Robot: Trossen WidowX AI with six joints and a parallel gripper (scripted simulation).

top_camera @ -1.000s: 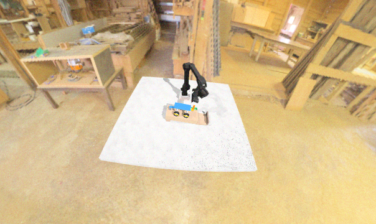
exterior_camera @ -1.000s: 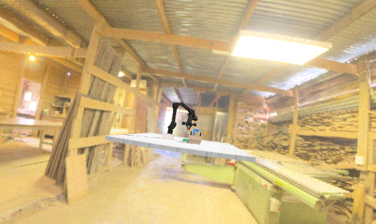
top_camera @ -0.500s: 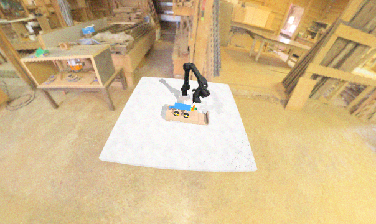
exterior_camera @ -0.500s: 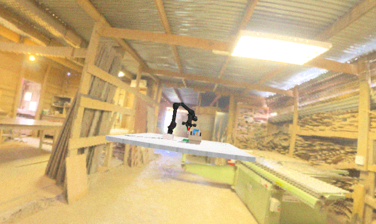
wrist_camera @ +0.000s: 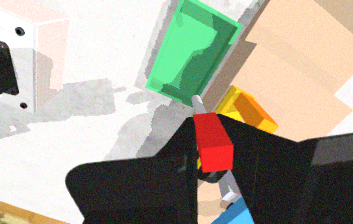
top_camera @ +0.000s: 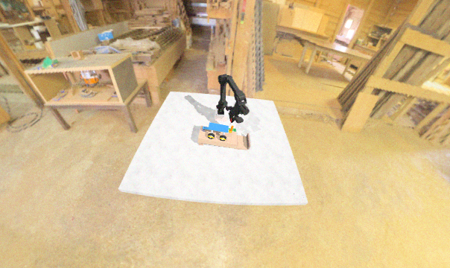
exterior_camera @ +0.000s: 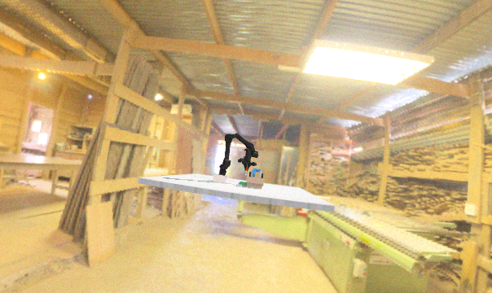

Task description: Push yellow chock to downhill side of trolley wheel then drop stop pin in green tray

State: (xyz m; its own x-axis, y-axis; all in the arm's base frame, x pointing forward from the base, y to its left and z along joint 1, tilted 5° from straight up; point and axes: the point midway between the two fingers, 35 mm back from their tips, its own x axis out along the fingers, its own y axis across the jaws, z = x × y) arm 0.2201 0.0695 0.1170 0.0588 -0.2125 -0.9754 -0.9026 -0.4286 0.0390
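My gripper tip is right at the red-headed stop pin. The rest, counted from my gripper tip: yellow chock 5 cm below, 4 cm ahead, 2 cm to the right; then blue trolley 12 cm to the right, 9 cm ahead, 2 cm below; then green tray 14 cm below, 1 cm behind.
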